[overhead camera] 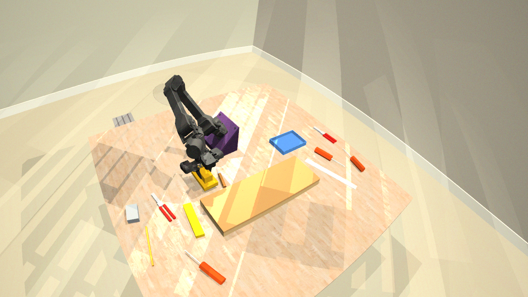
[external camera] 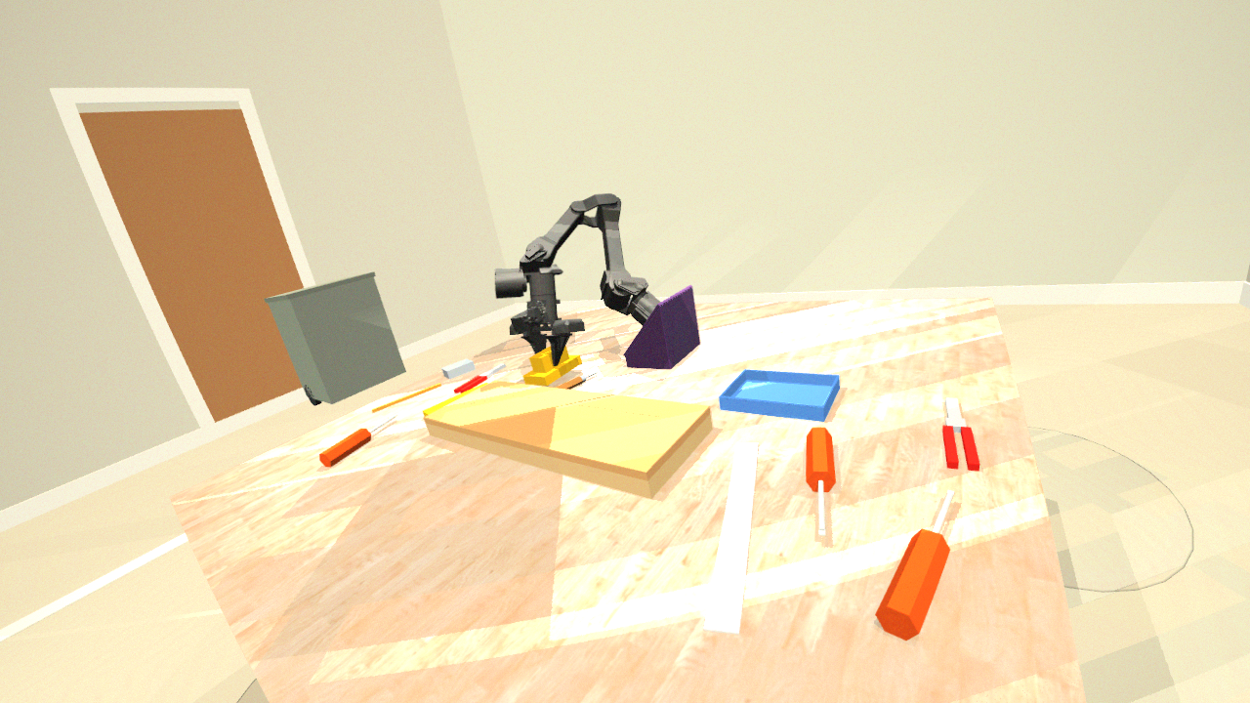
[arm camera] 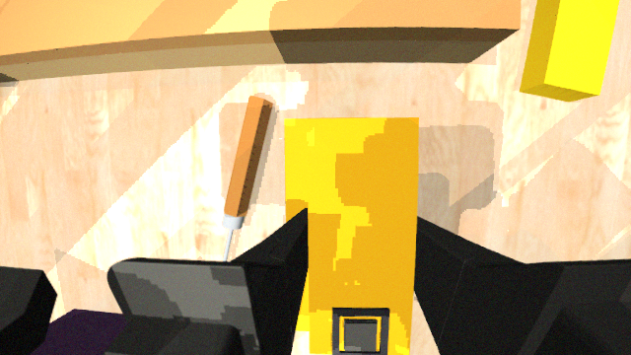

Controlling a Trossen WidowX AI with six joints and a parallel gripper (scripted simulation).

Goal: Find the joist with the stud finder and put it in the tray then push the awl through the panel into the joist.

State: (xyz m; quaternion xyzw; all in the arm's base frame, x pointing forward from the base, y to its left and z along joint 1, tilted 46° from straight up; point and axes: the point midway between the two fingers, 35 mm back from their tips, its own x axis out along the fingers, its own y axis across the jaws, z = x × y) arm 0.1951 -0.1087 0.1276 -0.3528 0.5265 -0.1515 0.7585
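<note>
Now: the awl 80 mm to the left of my gripper tip, 30 mm below it and 10 mm behind it. The rest, counted from my gripper tip: yellow level 170 mm ahead, 130 mm to the right, 30 mm below; then grey block 360 mm to the right, 50 mm ahead, 30 mm below; then yellow stud finder 20 mm behind, 20 mm above.
</note>
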